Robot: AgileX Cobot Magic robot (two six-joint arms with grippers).
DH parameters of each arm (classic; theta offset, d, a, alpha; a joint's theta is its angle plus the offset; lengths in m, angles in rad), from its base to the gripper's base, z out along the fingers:
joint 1: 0 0.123 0 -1.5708
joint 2: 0.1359 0 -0.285 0
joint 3: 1.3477 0 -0.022 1.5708
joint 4: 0 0.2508 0 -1.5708
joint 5: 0 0 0.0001 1.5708
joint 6: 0 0.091 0 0
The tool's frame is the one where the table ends.
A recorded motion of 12 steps. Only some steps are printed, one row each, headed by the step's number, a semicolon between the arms.
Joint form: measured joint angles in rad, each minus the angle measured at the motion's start. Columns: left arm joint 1, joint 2, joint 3, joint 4, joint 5, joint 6; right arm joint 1, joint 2, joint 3, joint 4, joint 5, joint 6.
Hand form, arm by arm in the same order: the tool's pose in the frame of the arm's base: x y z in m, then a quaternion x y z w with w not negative. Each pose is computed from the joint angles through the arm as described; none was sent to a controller.
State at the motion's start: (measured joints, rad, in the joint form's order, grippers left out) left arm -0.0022 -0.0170 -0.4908 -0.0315 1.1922 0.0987; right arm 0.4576 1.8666 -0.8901 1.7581 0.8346 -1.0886
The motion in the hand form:
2: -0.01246 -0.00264 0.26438 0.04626 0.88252 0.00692 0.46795; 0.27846 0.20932 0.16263 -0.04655 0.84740 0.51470 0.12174
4: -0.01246 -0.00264 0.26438 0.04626 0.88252 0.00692 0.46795; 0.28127 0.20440 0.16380 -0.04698 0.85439 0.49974 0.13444
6: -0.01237 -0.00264 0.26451 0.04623 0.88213 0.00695 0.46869; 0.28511 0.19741 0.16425 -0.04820 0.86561 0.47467 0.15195
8: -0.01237 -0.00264 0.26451 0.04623 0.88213 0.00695 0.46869; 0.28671 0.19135 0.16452 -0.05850 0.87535 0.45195 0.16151
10: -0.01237 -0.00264 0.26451 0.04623 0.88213 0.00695 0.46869; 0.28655 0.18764 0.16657 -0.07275 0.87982 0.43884 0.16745
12: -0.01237 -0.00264 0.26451 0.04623 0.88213 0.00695 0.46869; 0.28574 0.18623 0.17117 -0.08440 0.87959 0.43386 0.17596
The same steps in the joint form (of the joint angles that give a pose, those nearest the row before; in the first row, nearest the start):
2: 0.0000 0.0000 0.0000 0.0000 0.0000 0.0000; -0.0037 -0.0058 0.0000 -0.0098 -0.0070 0.0000
4: 0.0000 0.0000 0.0000 0.0000 0.0000 0.0000; -0.0149 -0.0172 0.0000 -0.0297 -0.0400 0.0000
6: 0.0000 0.0000 0.0000 0.0000 -0.0017 0.0000; -0.0291 -0.0309 0.0000 -0.0631 -0.0927 0.0013
8: 0.0000 0.0000 0.0000 0.0000 -0.0017 0.0000; -0.0412 -0.0431 0.0000 -0.1175 -0.1277 0.0109
10: 0.0000 0.0000 0.0000 0.0000 -0.0017 0.0000; -0.0487 -0.0563 0.0000 -0.1635 -0.1410 0.0164
12: 0.0000 0.0000 0.0000 0.0000 -0.0017 0.0000; -0.0503 -0.0731 0.0000 -0.1839 -0.1473 0.0122

